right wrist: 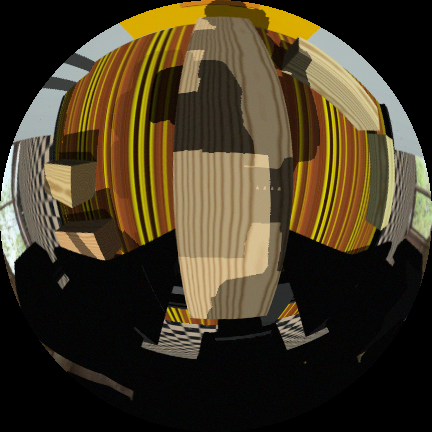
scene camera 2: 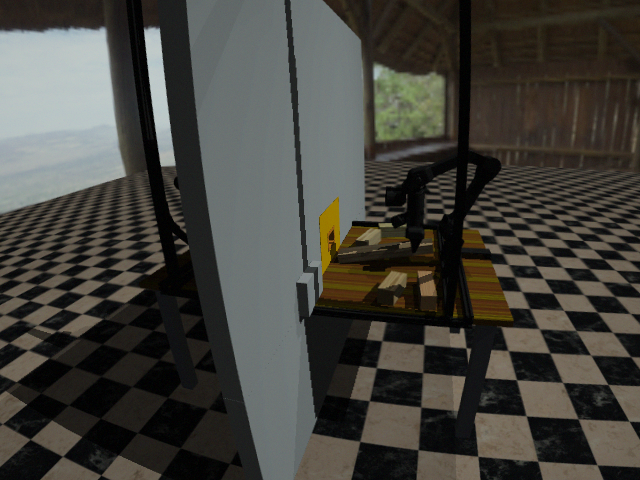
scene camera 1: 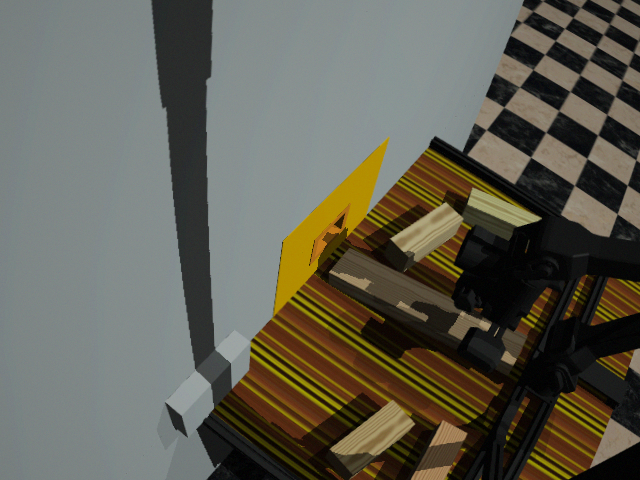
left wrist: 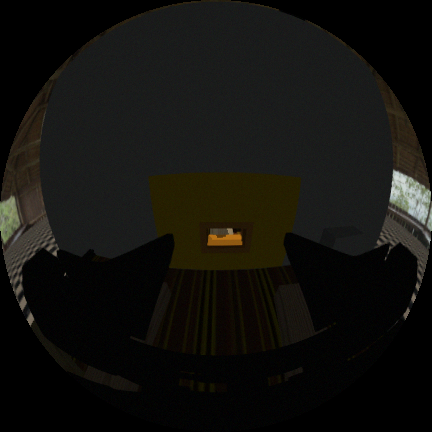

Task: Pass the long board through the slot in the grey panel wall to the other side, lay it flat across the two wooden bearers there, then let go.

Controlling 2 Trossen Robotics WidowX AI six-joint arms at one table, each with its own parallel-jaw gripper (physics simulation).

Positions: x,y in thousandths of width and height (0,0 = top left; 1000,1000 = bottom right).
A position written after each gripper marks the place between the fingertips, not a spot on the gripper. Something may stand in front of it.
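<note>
Left gripper (left wrist: 534,554) open, holding nothing. Right gripper (scene camera 1: 752,707), (right wrist: 534,538), (scene camera 2: 646,520) in view. Grey block (scene camera 1: 302,836), (scene camera 2: 485,595) in view.
</note>
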